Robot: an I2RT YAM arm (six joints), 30 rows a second.
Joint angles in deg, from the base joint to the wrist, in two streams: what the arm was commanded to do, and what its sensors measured. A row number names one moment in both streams.
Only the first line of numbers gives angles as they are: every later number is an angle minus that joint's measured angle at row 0.
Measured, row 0:
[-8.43, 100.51, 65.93, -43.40, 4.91, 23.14]
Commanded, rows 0 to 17:
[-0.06, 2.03, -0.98, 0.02, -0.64, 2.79]
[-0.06, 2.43, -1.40, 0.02, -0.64, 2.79]
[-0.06, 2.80, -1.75, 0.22, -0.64, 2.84]
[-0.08, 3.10, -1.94, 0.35, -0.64, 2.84]
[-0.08, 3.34, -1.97, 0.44, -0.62, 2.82]
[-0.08, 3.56, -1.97, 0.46, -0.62, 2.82]
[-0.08, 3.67, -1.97, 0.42, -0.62, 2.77]
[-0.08, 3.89, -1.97, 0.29, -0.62, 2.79]
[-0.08, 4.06, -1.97, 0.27, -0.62, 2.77]
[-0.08, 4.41, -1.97, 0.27, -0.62, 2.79]
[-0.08, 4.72, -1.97, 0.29, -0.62, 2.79]
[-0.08, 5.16, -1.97, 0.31, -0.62, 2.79]
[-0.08, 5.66, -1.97, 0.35, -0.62, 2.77]
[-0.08, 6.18, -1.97, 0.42, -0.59, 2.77]
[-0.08, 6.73, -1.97, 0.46, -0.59, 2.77]
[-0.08, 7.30, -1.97, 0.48, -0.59, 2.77]
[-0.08, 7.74, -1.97, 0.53, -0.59, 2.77]
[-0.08, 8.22, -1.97, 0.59, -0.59, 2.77]
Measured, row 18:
[0.00, 6.53, -1.31, 0.44, -0.40, 2.40]
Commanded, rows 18 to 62:
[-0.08, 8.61, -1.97, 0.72, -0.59, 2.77]
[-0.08, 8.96, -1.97, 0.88, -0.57, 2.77]
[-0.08, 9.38, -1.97, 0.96, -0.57, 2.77]
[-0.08, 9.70, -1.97, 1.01, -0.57, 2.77]
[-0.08, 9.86, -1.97, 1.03, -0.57, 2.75]
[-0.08, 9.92, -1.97, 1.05, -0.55, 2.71]
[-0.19, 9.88, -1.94, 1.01, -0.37, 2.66]
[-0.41, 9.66, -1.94, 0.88, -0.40, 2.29]
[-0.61, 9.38, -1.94, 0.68, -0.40, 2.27]
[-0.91, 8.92, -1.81, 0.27, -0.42, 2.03]
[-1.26, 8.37, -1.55, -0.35, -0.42, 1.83]
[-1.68, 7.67, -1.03, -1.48, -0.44, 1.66]
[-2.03, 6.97, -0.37, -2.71, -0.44, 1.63]
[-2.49, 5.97, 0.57, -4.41, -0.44, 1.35]
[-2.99, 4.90, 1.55, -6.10, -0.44, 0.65]
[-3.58, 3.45, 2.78, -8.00, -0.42, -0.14]
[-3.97, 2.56, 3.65, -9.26, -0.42, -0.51]
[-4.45, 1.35, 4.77, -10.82, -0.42, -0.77]
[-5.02, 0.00, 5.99, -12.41, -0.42, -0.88]
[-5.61, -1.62, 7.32, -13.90, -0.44, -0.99]
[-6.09, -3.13, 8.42, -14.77, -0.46, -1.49]
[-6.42, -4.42, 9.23, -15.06, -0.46, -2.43]
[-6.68, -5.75, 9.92, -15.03, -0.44, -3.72]
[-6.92, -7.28, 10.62, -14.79, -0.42, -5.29]
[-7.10, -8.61, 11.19, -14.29, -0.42, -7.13]
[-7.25, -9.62, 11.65, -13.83, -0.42, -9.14]
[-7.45, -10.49, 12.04, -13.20, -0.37, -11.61]
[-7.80, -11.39, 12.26, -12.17, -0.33, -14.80]
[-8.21, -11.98, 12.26, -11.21, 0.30, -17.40]
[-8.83, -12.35, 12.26, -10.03, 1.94, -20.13]
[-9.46, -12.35, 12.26, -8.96, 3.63, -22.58]
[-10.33, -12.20, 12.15, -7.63, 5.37, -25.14]
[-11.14, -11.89, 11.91, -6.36, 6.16, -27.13]
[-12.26, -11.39, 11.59, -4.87, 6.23, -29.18]
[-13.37, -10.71, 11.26, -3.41, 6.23, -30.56]
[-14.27, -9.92, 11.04, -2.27, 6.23, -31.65]
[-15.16, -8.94, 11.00, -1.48, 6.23, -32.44]
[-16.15, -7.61, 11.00, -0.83, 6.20, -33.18]
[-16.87, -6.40, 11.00, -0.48, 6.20, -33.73]
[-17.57, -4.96, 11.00, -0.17, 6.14, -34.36]
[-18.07, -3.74, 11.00, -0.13, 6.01, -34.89]
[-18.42, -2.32, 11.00, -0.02, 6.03, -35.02]
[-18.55, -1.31, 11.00, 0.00, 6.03, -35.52]
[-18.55, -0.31, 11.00, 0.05, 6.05, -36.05]
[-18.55, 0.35, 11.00, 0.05, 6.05, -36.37]
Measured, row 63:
[-18.64, -1.77, 11.54, 0.05, 5.68, -32.64]
